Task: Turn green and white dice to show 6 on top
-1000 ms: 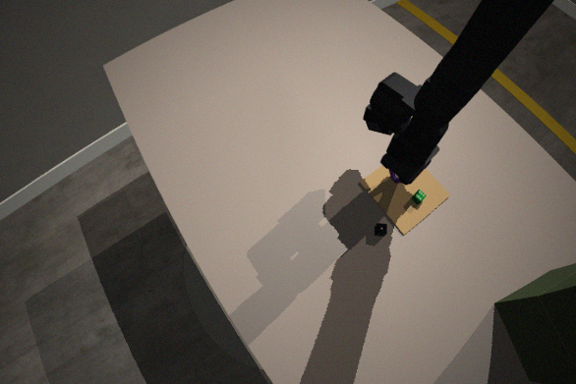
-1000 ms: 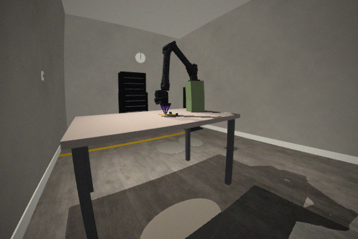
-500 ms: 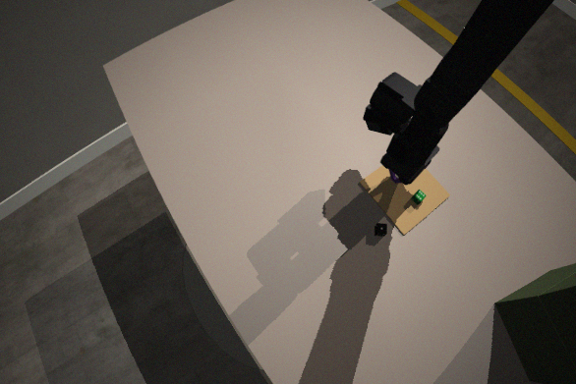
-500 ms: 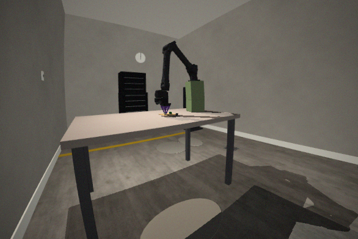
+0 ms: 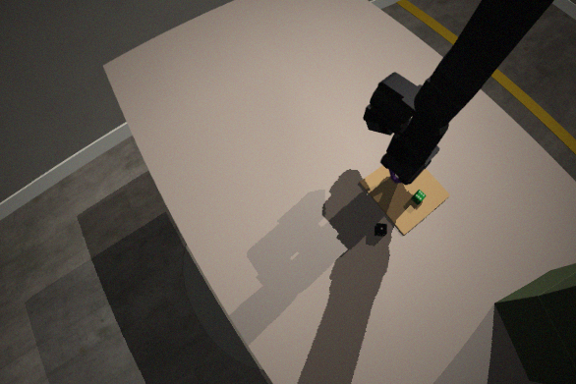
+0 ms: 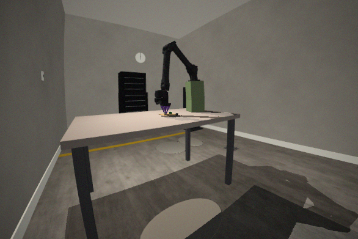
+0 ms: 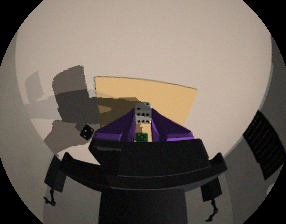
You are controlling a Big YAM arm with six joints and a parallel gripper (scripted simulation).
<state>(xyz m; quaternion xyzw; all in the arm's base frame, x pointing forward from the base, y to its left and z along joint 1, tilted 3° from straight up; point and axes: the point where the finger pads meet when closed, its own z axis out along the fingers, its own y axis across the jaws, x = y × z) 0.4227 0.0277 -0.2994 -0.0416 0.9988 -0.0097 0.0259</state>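
Now: hand right at the white die. From my hand the other things lie so: black die (60 mm behind, 100 mm to the left, 10 mm below); then tan mat (30 mm behind, 20 mm below); then green die (60 mm behind, 10 mm below).
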